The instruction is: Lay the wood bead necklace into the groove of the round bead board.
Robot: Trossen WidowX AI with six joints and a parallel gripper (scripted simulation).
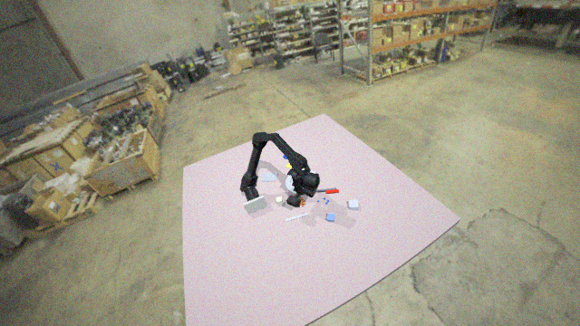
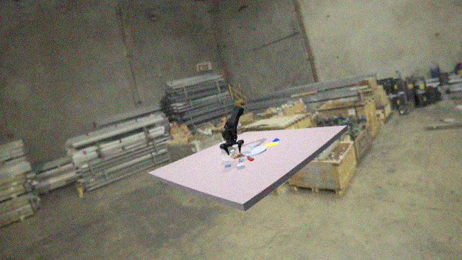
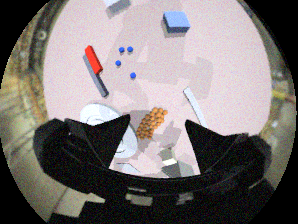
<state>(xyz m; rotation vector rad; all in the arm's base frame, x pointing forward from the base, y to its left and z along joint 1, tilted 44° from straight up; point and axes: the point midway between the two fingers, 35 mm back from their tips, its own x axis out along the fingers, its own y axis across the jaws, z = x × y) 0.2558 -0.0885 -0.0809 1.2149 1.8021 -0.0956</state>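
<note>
My gripper tip is now 60 mm past the white stick, 60 mm to the left of it and 30 mm above it. Round my gripper tip: cream cube 120 mm behind, 60 mm to the left, 20 mm below; red-handled tool 160 mm ahead, 20 mm to the left, 30 mm below; blue block 100 mm ahead, 140 mm to the right, 30 mm below.
</note>
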